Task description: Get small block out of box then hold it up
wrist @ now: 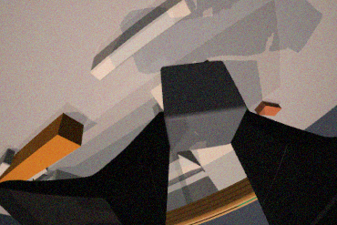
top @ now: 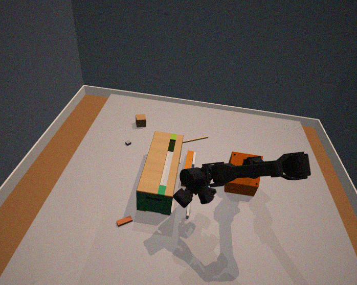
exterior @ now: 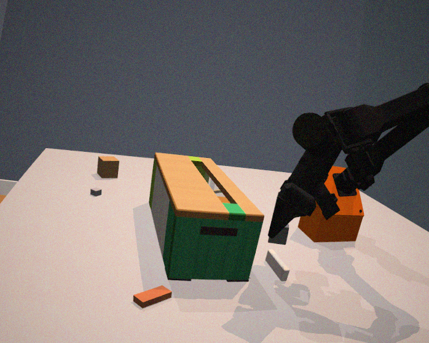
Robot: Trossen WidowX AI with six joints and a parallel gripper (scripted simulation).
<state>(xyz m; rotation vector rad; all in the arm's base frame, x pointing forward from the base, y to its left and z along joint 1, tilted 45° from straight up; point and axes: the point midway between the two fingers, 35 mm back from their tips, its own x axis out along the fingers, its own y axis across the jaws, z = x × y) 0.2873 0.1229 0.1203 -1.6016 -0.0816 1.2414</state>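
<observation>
The grey block lies 1 cm to the left of my gripper tip, 1 cm behind it and 1 cm above it. Also, from my gripper tip: orange-red brick 22 cm ahead, 8 cm to the left, 7 cm below; then long orange bar 24 cm to the right, 6 cm below, 3 cm behind; then box 16 cm to the right, 6 cm ahead, 2 cm below.
</observation>
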